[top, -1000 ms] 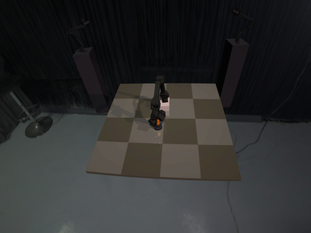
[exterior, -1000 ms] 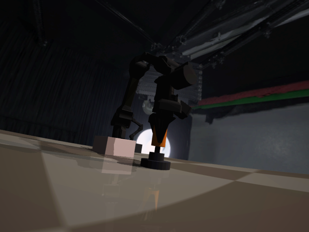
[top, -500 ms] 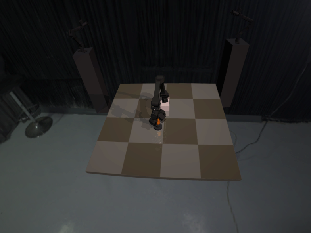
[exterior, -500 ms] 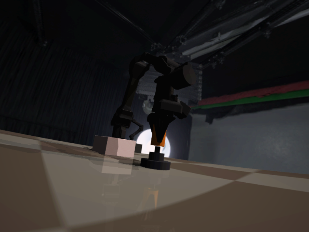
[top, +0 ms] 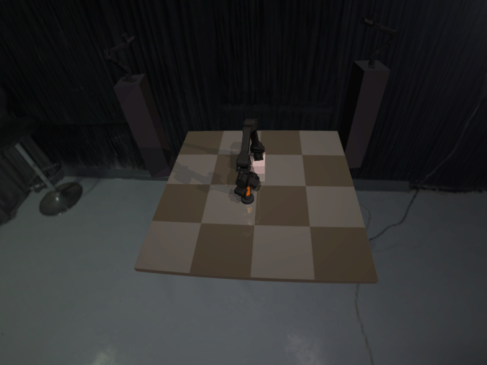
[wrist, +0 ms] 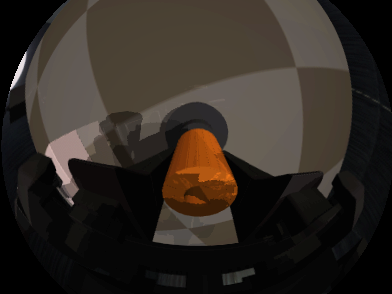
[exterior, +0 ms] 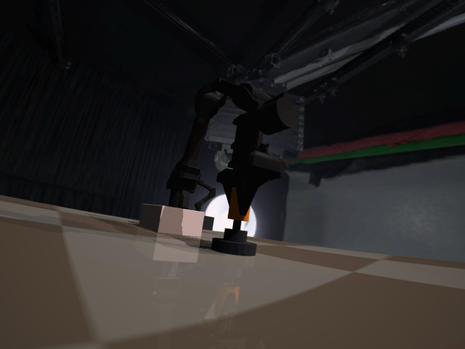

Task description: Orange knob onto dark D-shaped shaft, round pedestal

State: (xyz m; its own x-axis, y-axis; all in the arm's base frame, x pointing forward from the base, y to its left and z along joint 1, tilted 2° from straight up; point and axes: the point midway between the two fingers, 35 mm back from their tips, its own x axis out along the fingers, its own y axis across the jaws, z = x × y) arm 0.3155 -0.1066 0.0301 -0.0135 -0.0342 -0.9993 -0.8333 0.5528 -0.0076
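Now: the dark pedestal 4 cm below my gripper tip. From my gripper tip the other things lie so: orange knob: 2 cm above.
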